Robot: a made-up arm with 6 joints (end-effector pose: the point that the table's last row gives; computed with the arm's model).
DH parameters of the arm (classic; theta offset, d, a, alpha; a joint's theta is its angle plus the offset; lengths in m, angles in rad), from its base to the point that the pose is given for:
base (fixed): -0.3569 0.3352 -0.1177 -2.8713
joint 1: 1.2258 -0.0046 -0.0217 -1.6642
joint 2: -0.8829 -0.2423 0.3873 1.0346
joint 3: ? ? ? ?
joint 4: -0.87 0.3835 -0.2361 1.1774
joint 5: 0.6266 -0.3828 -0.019 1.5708
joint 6: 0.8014 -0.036 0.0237 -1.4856
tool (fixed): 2.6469 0.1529 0 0
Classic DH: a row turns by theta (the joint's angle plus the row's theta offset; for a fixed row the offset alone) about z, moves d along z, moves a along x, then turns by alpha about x.
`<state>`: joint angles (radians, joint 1 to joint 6).
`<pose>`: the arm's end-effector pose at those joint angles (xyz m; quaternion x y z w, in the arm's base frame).
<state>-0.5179 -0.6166 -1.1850 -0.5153 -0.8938 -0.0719</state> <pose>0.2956 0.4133 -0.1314 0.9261 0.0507 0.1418 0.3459</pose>
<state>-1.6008 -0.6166 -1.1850 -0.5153 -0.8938 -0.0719</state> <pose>-0.1050 0.5998 -0.1217 0.7335 0.4656 0.4103 0.2771</pose>
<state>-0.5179 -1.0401 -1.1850 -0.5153 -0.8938 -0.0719</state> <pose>0.1856 0.5913 -0.0401 0.9818 0.0804 0.0626 0.1604</pose>
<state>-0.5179 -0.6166 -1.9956 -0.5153 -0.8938 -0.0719</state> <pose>0.3048 0.4154 0.0873 0.9420 -0.0814 0.3253 0.0133</pose>
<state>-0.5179 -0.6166 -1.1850 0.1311 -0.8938 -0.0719</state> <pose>0.2241 0.2240 -0.3005 0.9636 -0.1375 -0.0807 0.2148</pose>
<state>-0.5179 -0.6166 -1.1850 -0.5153 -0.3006 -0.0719</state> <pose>0.2652 0.3662 -0.1059 0.8558 -0.2133 0.1182 0.4562</pose>
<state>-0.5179 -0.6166 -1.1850 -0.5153 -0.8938 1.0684</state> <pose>0.4007 0.4221 -0.0026 0.6265 0.1277 0.5866 0.4972</pose>
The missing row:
joint 3: -0.9635 0.3514 -0.0776 -1.764
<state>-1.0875 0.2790 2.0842 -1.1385 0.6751 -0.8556</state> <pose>0.0065 -0.1370 0.2066 -0.4831 -0.0503 0.0911 0.8694</pose>
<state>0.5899 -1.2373 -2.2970 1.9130 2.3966 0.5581</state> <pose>0.5466 0.5343 0.0355 0.4202 0.6155 -0.6462 0.1645</pose>
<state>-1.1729 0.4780 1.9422 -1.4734 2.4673 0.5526</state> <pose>-0.0588 -0.1781 -0.0298 -0.7815 0.2785 0.5225 0.1969</pose>
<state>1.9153 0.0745 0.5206 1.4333 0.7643 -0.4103</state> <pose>-0.0471 0.2979 0.3159 -0.9071 0.2239 -0.1241 0.3340</pose>
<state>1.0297 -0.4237 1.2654 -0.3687 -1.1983 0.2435</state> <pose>-0.3494 -0.0644 -0.0420 0.2997 0.3181 -0.8841 0.1657</pose>
